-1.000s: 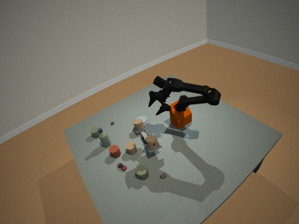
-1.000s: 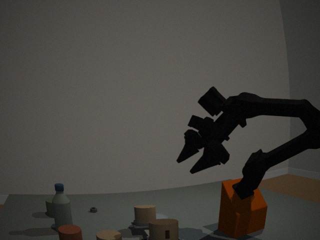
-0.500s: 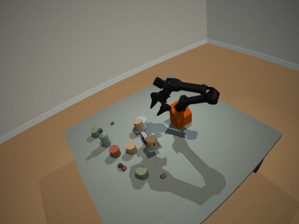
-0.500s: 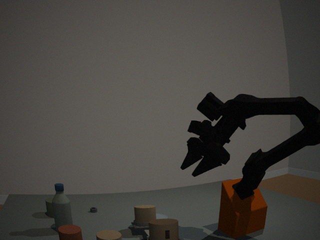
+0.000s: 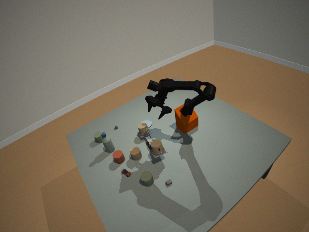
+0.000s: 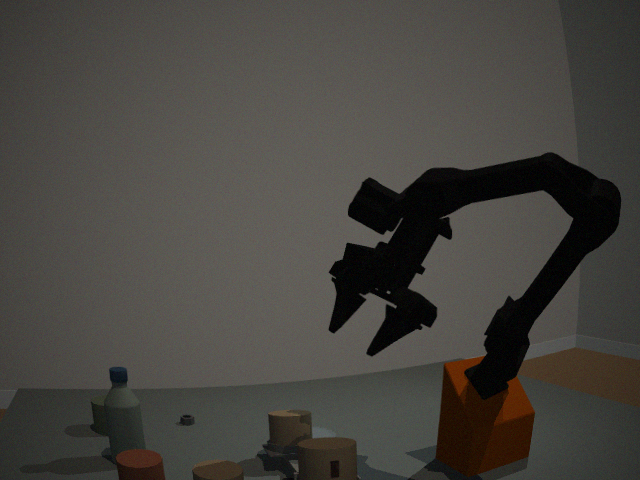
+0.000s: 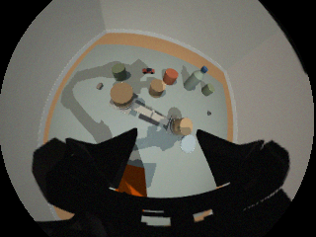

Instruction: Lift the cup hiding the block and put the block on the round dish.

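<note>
The grey block is 19 cm below my gripper tip, 12 cm to the right of it and 4 cm ahead of it. Also, from my gripper tip: red cylinder (30 cm ahead, 20 cm below, 8 cm to the right); pale round dish (23 cm below, 21 cm to the right, 4 cm behind); balance (20 cm below, 7 cm ahead, 1 cm to the left).
</note>
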